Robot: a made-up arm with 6 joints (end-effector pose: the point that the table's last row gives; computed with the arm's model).
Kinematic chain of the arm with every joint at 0, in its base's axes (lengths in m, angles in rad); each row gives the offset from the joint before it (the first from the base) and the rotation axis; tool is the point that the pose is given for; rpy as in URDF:
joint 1: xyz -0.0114 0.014 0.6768 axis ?
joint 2: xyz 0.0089 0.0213 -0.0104 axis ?
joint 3: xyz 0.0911 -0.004 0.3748 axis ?
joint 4: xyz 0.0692 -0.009 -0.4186 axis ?
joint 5: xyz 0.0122 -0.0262 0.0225 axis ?
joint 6: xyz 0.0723 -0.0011 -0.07 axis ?
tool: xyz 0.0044 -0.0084 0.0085 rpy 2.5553 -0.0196 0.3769
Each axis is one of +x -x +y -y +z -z.
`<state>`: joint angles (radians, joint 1 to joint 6).
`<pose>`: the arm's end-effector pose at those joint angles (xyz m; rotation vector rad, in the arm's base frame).
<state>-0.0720 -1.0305 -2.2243 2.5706 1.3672 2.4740</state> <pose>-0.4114 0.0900 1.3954 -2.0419 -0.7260 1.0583</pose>
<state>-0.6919 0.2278 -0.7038 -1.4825 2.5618 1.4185</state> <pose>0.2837 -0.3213 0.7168 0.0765 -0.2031 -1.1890</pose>
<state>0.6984 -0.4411 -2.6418 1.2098 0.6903 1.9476</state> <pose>-0.0668 -0.0610 1.5299 -1.2968 -0.1512 0.3221</pose>
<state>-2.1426 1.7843 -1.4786 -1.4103 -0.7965 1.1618</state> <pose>-0.1146 -0.3385 0.0884 1.9507 -2.2999 0.4647</pose>
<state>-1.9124 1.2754 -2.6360 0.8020 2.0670 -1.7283</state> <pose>-0.2387 -0.7766 0.5953 2.4761 -0.0324 1.4916</pose>
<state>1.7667 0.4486 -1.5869 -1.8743 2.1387 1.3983</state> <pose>-0.0927 0.6955 0.9013 0.8398 -0.1881 1.7927</pose>
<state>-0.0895 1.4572 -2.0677 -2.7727 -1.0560 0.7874</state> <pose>0.5857 0.0390 0.3123 -1.1939 -2.4040 -1.0373</pose>
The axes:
joint 1: +z
joint 2: +y
joint 3: +y
joint 4: -z
joint 5: +y
joint 6: -z

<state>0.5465 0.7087 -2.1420 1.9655 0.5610 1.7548</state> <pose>0.6803 0.4224 0.8541 -1.0718 1.1451 1.4587</pose>
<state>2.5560 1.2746 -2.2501 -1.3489 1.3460 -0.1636</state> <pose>-0.7041 0.5082 0.4961 -0.9054 1.6369 1.5991</pose>
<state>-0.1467 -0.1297 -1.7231 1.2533 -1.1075 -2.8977</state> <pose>0.3457 -0.1307 1.2298 0.5760 0.0900 0.2488</pose>
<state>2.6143 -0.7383 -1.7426 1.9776 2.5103 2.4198</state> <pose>-0.0541 -0.0617 1.3553 0.5717 2.1657 -0.2759</pose>
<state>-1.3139 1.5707 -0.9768 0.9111 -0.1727 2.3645</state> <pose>-0.0273 -0.2164 0.1487 -1.5583 -2.2989 -1.0925</pose>
